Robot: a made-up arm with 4 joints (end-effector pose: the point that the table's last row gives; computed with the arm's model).
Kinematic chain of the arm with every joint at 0, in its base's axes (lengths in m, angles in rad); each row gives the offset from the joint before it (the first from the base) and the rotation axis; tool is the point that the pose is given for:
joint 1: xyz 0 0 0.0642 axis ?
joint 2: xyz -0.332 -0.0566 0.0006 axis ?
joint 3: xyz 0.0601 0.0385 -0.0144 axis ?
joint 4: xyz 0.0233 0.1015 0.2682 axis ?
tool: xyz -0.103 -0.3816 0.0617
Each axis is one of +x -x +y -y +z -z.
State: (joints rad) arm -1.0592 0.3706 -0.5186 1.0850
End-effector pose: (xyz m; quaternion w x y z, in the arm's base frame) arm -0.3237 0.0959 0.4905 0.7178 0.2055 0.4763 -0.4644
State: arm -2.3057 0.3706 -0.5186 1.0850
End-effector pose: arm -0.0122 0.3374 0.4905 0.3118 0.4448 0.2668 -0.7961
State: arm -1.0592 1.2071 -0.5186 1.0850
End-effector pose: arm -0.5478 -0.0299 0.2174 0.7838 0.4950 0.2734 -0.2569
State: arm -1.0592 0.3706 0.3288 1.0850
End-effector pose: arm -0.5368 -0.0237 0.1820 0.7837 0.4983 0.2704 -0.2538
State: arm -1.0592 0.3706 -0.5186 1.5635
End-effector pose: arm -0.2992 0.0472 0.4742 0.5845 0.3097 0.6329 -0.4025
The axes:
joint 1: +z
joint 2: +x
joint 3: +x
joint 4: +y

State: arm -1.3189 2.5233 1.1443 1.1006
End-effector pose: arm 0.2862 0.3218 -0.0960 0.1342 0.5672 -0.6117 0.5349
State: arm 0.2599 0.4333 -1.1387 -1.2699
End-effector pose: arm -0.2992 -0.1902 0.3927 0.7226 -0.2036 -0.5880 0.3011
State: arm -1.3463 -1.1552 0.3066 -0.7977
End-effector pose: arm -0.1408 0.3419 0.3910 0.7563 -0.5173 -0.0402 -0.3986
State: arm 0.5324 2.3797 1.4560 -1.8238
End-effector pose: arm -0.3646 0.0622 0.1633 0.0053 -0.4847 -0.4109 0.7721
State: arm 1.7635 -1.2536 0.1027 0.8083
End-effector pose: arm -0.1234 -0.3044 0.4366 0.6556 -0.5728 -0.1765 0.4593
